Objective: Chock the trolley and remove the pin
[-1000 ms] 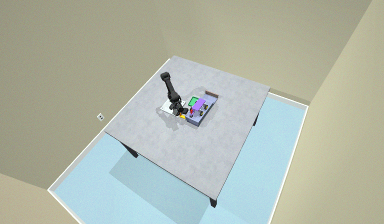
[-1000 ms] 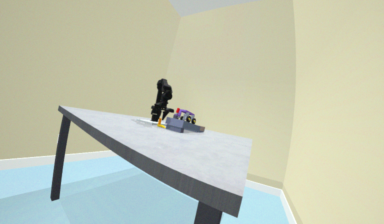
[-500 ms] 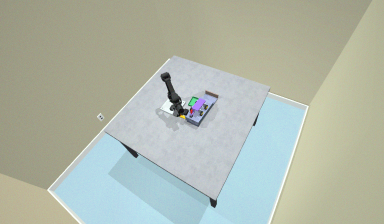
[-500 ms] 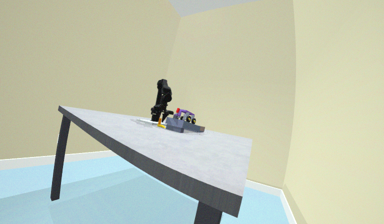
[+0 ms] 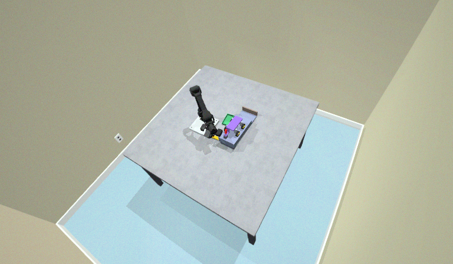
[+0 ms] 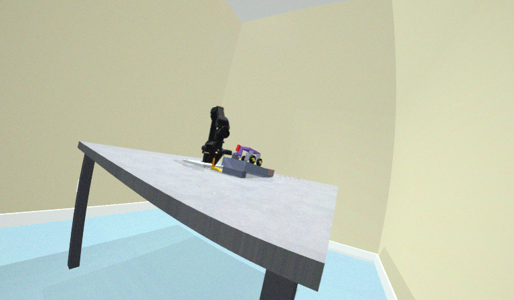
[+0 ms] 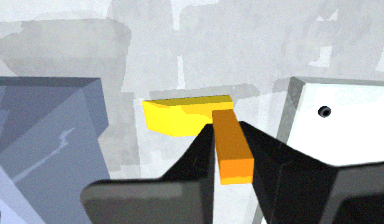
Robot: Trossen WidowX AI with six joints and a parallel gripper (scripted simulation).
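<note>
Right now my gripper tip is 14 cm to the right of the purple trolley, 13 cm short of it and 8 cm below it. The rest, counted from my gripper tip: stop pin: 13 cm ahead, 10 cm above, 4 cm to the left; yellow chock: 2 cm ahead, 1 cm to the left, 1 cm below; pale blue ramp: 15 cm to the left, 13 cm ahead, 2 cm above.
</note>
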